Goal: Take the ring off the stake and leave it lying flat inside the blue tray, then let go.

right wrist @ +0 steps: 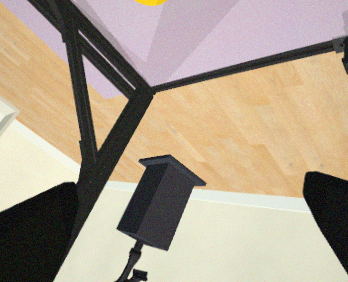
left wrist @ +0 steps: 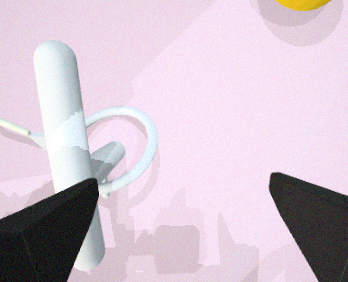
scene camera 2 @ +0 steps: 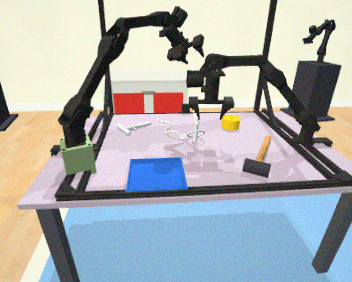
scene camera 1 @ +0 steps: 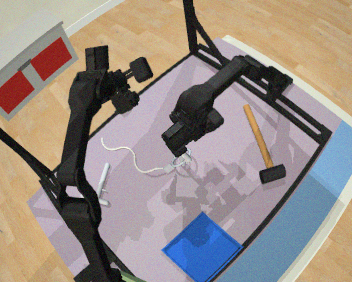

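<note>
A hammer (scene camera 1: 272, 173) rests on the table, and with it I see my right gripper (scene camera 1: 134, 77), which is open and holds nothing. The right wrist view shows my right gripper too (right wrist: 191, 188), while the hammer is out of frame in that right wrist view. As for the left wrist view, my left gripper (left wrist: 184, 183) appears there together with a pale grey ring (left wrist: 106, 187), and the hammer is out of frame in the left wrist view as well.
</note>
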